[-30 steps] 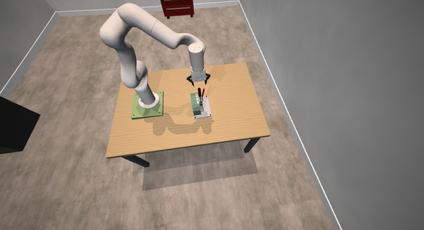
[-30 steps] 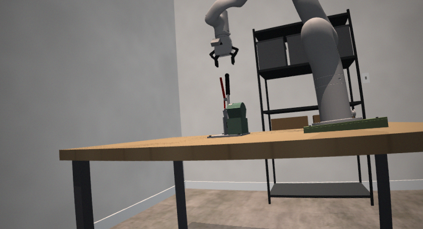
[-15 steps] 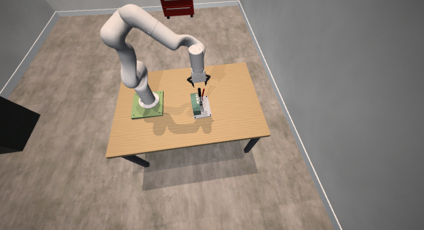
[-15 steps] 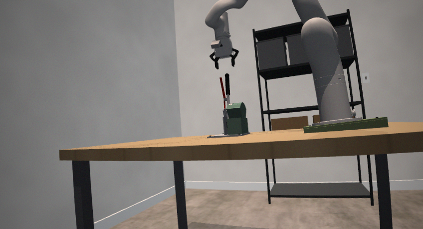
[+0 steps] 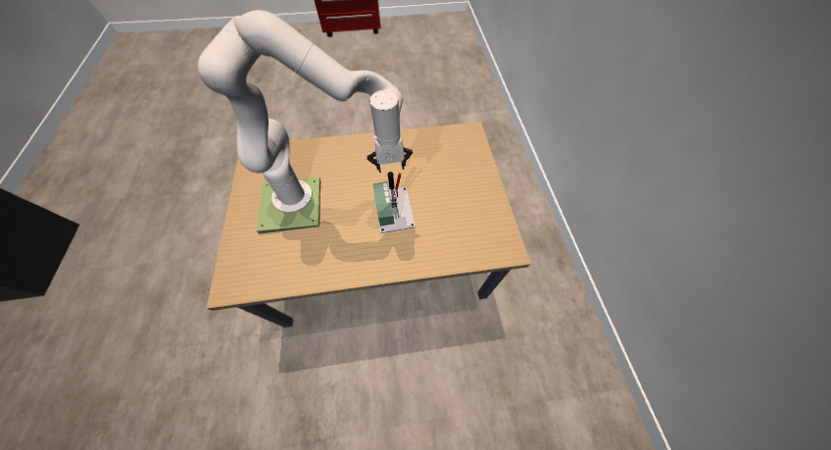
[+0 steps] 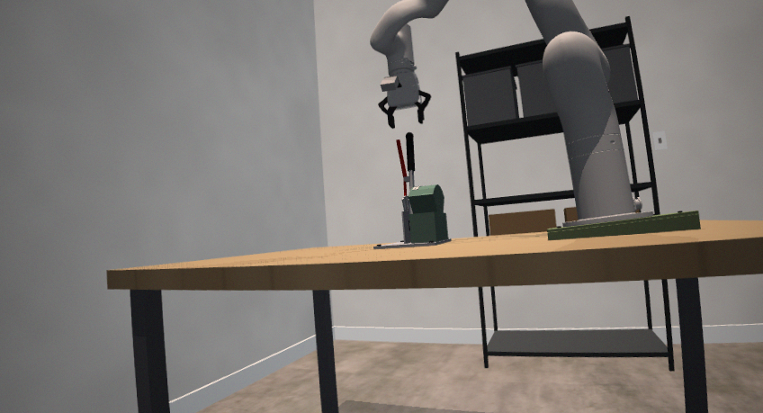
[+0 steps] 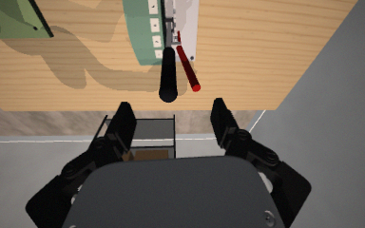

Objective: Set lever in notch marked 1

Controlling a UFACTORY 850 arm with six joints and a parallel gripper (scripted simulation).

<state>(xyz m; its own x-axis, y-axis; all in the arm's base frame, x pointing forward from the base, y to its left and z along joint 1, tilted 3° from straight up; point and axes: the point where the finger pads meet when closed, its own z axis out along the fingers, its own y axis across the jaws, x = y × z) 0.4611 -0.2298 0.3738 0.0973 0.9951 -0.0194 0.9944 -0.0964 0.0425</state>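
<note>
The red bar lies 180 mm below my hand, 20 mm ahead of it and 10 mm to the left of it.
</note>
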